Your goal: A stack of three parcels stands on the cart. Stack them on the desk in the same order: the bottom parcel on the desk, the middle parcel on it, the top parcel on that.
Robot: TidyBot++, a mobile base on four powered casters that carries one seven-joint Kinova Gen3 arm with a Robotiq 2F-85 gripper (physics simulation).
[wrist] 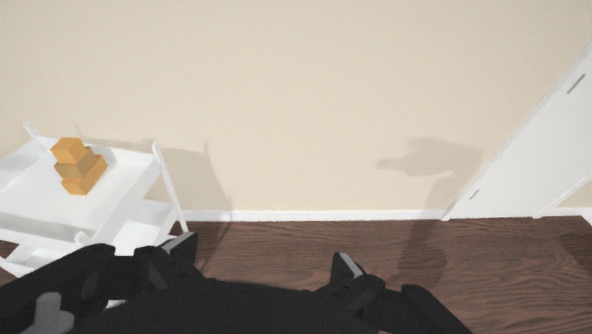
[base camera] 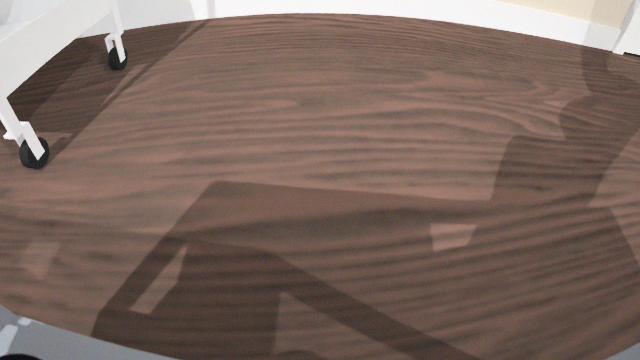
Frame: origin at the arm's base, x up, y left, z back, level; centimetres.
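Seen in the pictures: gripper, fingertip midpoint: (wrist: pixel 265 258).
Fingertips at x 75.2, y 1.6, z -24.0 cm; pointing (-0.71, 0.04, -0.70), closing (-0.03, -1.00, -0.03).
Offsets run from my fingertips to a thing's top centre. Level surfaces: height alone.
The three orange parcels stand stacked on the top tray of the white cart (base camera: pixel 45 45) (wrist: pixel 120 220) at the left of the wrist view. The top parcel {dz -39.5, dx -33.4, dy +63.2 cm} (wrist: pixel 69 150) is a small block, the middle parcel {dz -39.8, dx -38.4, dy +63.9 cm} (wrist: pixel 75 167) is under it, and the bottom parcel {dz -39.9, dx -43.4, dy +63.3 cm} (wrist: pixel 82 184) is longer and rests on the tray. My gripper (wrist: pixel 265 258) is open, with its two fingertips wide apart and no parcel between them. It is well to the right of the stack and apart from it. The desk does not show clearly in either view.
The cart's black wheels (base camera: pixel 34 153) (base camera: pixel 117 58) stand on the wooden floor {dx -114.8 cm} (base camera: pixel 300 150) at the left of the base view. A beige wall (wrist: pixel 300 100) with a white baseboard (wrist: pixel 300 215) runs behind. A white door (wrist: pixel 540 135) stands at the right of the wrist view.
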